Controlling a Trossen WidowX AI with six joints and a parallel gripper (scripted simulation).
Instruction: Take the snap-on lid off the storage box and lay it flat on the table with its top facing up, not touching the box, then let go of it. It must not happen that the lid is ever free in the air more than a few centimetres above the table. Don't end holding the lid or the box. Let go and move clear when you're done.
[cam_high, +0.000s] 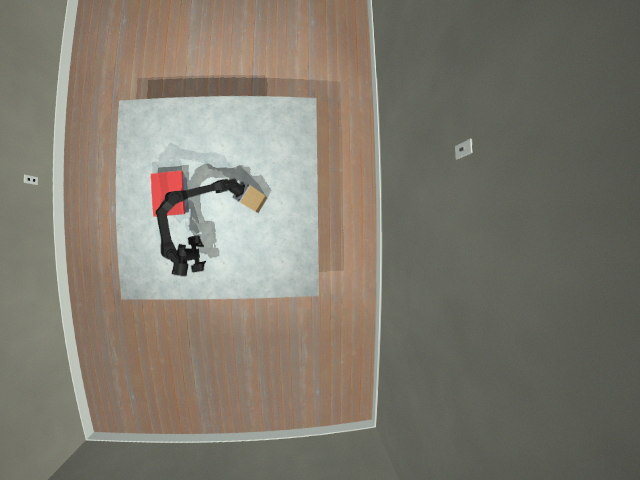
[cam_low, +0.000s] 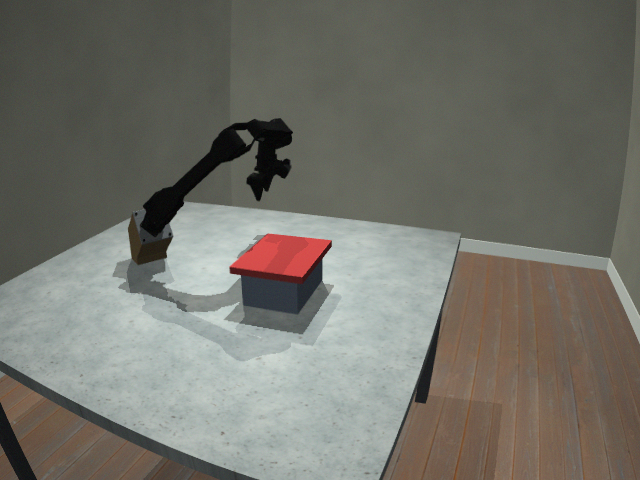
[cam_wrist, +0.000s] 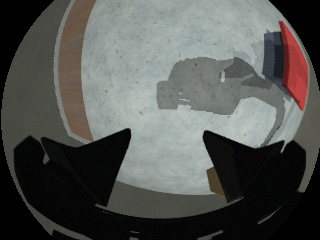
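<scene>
The red lid is 40 cm to the right of my hand, 11 cm ahead of it and 8 cm below it. From my hand the other things lie so: storage box: 40 cm to the right, 13 cm below, 11 cm ahead.
</scene>
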